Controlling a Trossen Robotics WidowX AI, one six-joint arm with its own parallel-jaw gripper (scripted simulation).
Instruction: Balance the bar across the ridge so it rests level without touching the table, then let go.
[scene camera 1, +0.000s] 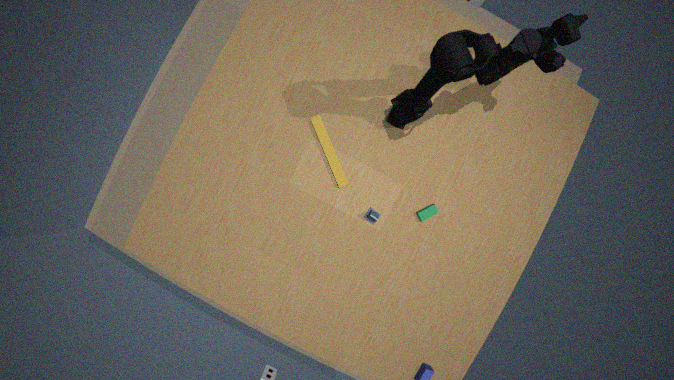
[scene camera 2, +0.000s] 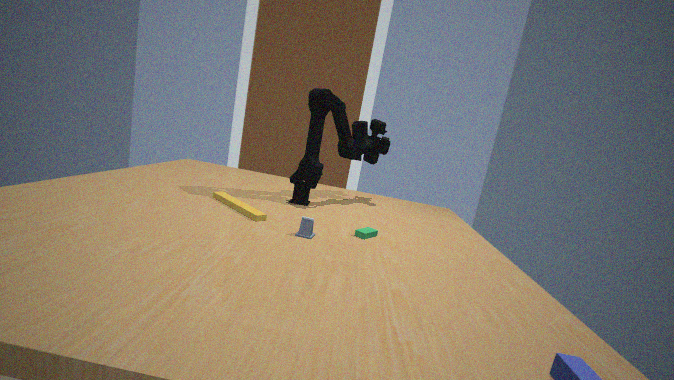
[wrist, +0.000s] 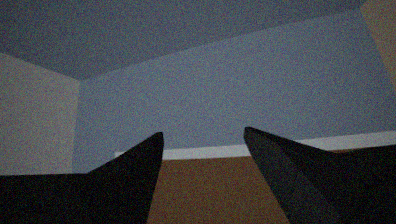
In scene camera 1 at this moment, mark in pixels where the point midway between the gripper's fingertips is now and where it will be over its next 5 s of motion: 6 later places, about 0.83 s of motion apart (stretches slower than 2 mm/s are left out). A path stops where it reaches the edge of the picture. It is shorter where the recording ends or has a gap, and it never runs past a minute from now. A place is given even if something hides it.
My gripper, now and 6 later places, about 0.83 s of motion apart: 577, 20; 586, 84; 576, 146; 543, 197; 501, 232; 445, 245; 390, 239
